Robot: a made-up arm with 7 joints. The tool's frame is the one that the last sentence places. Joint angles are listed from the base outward.
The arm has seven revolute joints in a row. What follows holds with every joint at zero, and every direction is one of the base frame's.
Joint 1 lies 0.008 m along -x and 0.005 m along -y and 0.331 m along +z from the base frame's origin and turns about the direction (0, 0.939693, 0.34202), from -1.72 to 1.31 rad.
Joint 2 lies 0.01 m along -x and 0.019 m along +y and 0.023 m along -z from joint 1 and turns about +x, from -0.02 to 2.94 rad.
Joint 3 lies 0.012 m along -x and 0.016 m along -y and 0.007 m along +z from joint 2 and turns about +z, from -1.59 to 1.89 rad.
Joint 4 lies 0.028 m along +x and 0.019 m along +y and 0.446 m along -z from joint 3 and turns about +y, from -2 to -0.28 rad.
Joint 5 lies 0.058 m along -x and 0.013 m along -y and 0.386 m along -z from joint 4 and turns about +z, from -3.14 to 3.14 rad.
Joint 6 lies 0.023 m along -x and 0.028 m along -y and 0.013 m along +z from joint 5 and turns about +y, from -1.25 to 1.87 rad.
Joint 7 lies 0.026 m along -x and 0.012 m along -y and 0.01 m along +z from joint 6 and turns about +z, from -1.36 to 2.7 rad.
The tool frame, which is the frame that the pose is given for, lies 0.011 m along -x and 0.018 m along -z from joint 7; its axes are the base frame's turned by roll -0.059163, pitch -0.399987 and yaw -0.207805 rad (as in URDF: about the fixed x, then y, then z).
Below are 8 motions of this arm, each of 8 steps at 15 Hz.
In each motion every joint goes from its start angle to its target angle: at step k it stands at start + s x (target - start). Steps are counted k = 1, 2, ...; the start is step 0. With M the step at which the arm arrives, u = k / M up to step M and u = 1 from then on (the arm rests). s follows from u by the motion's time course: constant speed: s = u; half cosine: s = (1 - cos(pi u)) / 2; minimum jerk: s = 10 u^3 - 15 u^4 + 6 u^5.
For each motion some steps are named. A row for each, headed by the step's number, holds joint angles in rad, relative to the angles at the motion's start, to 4 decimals.
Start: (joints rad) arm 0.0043 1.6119 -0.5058 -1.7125 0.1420 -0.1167 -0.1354
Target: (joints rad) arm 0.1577 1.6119 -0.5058 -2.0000 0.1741 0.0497 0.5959
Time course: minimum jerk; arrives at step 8
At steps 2, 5, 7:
2: 0.0159 0.0000 0.0000 -0.0298 0.0033 0.0172 0.0757
5: 0.1112 0.0000 0.0000 -0.2084 0.0233 0.1206 0.5300
7: 0.1509 0.0000 0.0000 -0.2829 0.0316 0.1637 0.7196

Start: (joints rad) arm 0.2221 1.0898 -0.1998 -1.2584 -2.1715 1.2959 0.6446
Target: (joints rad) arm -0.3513 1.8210 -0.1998 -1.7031 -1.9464 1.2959 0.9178
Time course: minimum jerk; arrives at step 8
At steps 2, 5, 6, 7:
2: -0.0594 0.0757 0.0000 -0.0460 0.0233 0.0000 0.0283
5: -0.4156 0.5300 0.0000 -0.3223 0.1632 0.0000 0.1980
6: -0.5140 0.6555 0.0000 -0.3987 0.2018 0.0000 0.2449
7: -0.5642 0.7195 0.0000 -0.4376 0.2215 0.0000 0.2688

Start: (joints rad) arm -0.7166 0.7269 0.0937 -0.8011 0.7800 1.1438 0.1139
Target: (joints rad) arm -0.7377 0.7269 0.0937 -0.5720 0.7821 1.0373 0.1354
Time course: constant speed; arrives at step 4
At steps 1, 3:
1: -0.0053 0.0000 0.0000 0.0573 0.0005 -0.0266 0.0054
3: -0.0158 0.0000 0.0000 0.1718 0.0016 -0.0799 0.0161

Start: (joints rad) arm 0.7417 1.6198 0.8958 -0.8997 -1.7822 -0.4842 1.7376
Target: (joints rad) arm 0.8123 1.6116 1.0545 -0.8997 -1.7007 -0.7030 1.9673
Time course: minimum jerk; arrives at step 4
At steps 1, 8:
1: 0.0073 -0.0008 0.0164 0.0000 0.0084 -0.0226 0.0238
8: 0.0706 -0.0082 0.1587 0.0000 0.0815 -0.2188 0.2297

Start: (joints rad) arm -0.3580 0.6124 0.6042 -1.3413 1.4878 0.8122 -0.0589
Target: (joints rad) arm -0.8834 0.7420 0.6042 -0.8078 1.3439 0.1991 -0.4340
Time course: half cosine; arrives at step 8
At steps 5, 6, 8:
5: -0.3632 0.0896 0.0000 0.3688 -0.0995 -0.4239 -0.2593
6: -0.4485 0.1106 0.0000 0.4554 -0.1228 -0.5233 -0.3202
8: -0.5254 0.1296 0.0000 0.5335 -0.1439 -0.6131 -0.3751

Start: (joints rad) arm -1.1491 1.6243 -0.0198 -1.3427 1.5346 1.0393 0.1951
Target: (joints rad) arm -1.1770 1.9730 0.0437 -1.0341 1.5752 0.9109 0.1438
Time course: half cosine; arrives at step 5
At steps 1, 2, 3, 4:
1: -0.0027 0.0333 0.0061 0.0295 0.0039 -0.0123 -0.0049
2: -0.0096 0.1205 0.0219 0.1066 0.0140 -0.0444 -0.0177
3: -0.0183 0.2282 0.0416 0.2020 0.0266 -0.0840 -0.0336
4: -0.0252 0.3154 0.0574 0.2791 0.0367 -0.1161 -0.0464

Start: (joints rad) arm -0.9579 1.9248 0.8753 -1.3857 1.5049 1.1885 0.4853
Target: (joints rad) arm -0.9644 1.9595 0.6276 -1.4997 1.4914 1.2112 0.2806
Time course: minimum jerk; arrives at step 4
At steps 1, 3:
1: -0.0007 0.0036 -0.0256 -0.0118 -0.0014 0.0023 -0.0212
3: -0.0058 0.0311 -0.2221 -0.1022 -0.0121 0.0204 -0.1835

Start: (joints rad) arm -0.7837 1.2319 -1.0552 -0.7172 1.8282 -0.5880 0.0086
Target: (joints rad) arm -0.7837 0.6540 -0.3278 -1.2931 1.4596 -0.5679 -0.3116
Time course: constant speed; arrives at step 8
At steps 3, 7, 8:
3: 0.0000 -0.2167 0.2728 -0.2160 -0.1382 0.0075 -0.1201
7: 0.0000 -0.5057 0.6365 -0.5039 -0.3225 0.0176 -0.2802
8: 0.0000 -0.5779 0.7274 -0.5759 -0.3686 0.0201 -0.3202

